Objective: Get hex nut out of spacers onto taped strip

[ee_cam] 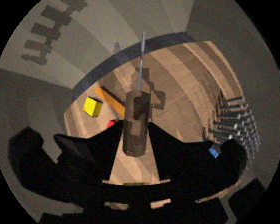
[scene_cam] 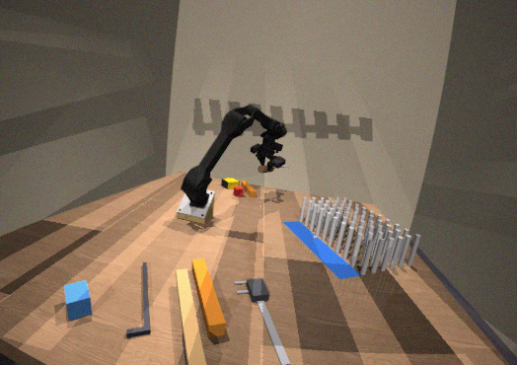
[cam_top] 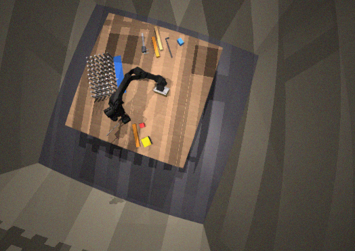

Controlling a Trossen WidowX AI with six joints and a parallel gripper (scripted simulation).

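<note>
Now: the tan-handled hook tool 5 cm ahead of my gripper tip, 9 cm to the left of it and 1 cm below it. Also, from my gripper tip: yellow block (23 cm behind, 15 cm to the left, 15 cm below); red cube (14 cm behind, 2 cm to the left, 15 cm below); blue taped strip (28 cm ahead, 38 cm to the right, 17 cm below).
</note>
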